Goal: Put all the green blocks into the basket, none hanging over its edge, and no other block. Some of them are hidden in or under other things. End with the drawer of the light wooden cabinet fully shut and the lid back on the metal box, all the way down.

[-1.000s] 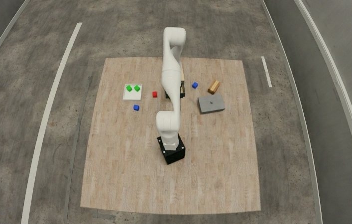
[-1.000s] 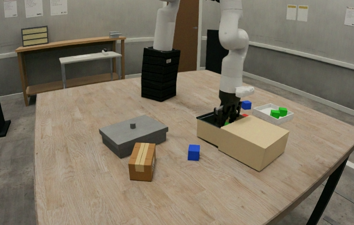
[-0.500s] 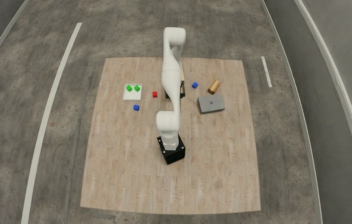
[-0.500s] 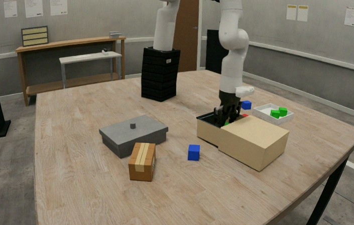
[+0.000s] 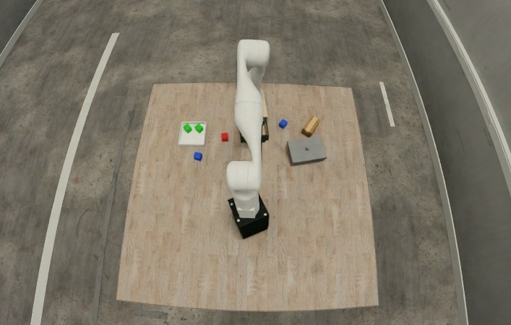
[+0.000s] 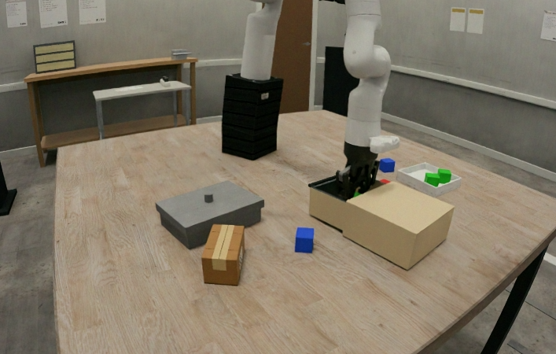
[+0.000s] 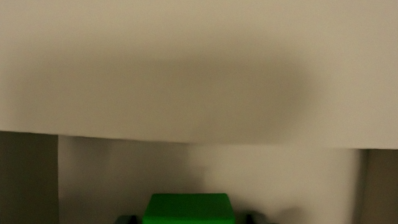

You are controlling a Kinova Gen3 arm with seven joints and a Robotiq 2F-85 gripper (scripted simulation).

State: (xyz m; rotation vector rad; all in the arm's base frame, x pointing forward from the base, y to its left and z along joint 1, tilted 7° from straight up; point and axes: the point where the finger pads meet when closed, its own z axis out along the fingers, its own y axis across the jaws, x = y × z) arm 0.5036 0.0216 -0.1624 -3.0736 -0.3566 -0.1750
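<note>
Now: hand 10 mm to the left of the drawer. From my hand the other things lie so: light wooden cabinet (70 mm ahead); then grey metal box (300 mm to the right, 110 mm behind, 10 mm below); then red block (150 mm to the left, 50 mm behind, 20 mm below).
</note>
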